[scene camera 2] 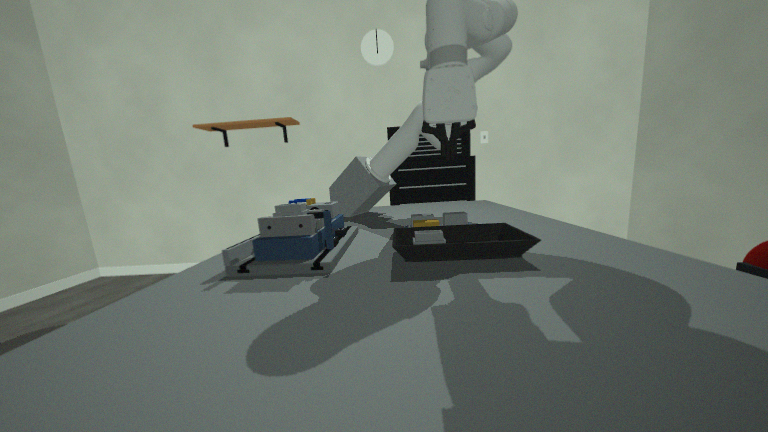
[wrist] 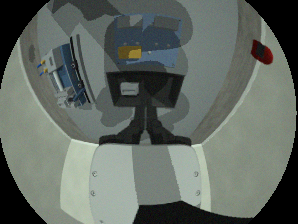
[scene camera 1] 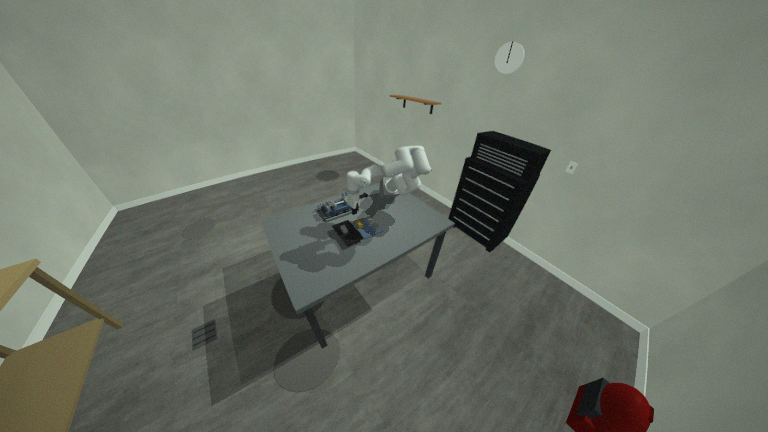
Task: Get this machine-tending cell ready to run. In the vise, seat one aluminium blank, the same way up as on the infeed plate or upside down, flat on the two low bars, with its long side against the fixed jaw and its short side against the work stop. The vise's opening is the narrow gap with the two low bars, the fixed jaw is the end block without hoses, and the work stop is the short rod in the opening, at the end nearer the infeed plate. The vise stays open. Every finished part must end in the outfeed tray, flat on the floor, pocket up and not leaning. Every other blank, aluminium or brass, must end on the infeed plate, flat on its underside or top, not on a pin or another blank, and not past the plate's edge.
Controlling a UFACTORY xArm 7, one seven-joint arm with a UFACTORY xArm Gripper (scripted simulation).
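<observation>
Vise [scene camera 2: 284, 247], 480 mm from the lens.
</observation>
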